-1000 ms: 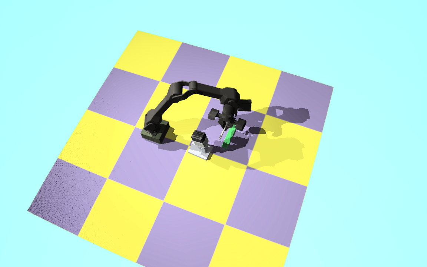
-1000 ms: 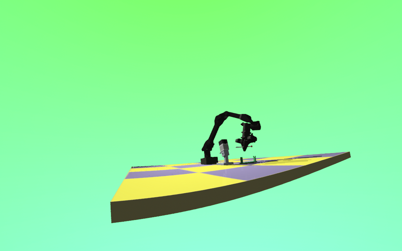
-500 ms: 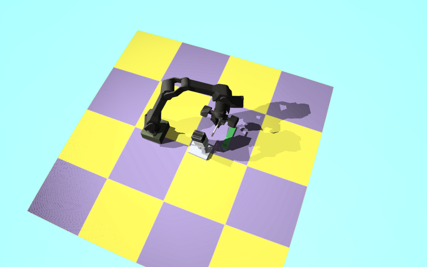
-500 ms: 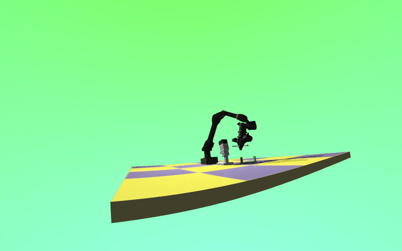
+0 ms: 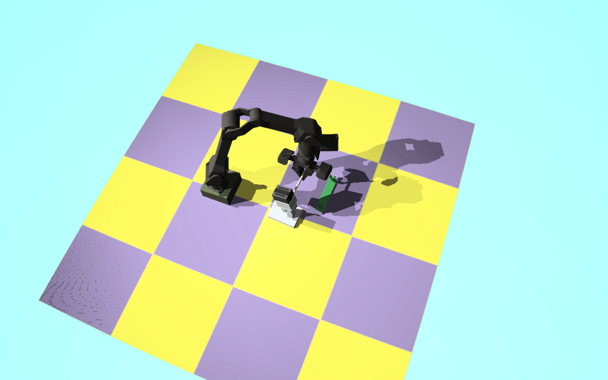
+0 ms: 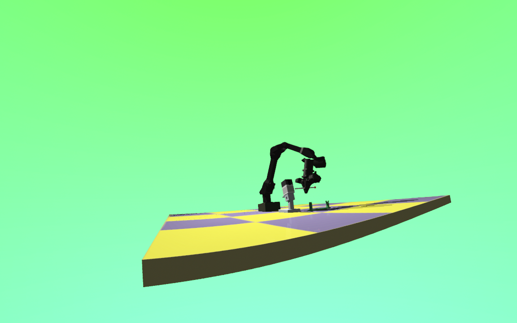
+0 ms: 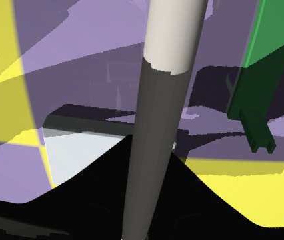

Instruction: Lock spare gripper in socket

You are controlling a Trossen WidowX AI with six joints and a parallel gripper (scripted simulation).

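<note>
Now: the socket 11 cm to the right of my gripper tip and 4 cm below it. From my gripper tip the other things lie so: spare gripper (11 cm to the right, 3 cm above); then green cradle (8 cm ahead, 3 cm to the left, 7 cm below).
</note>
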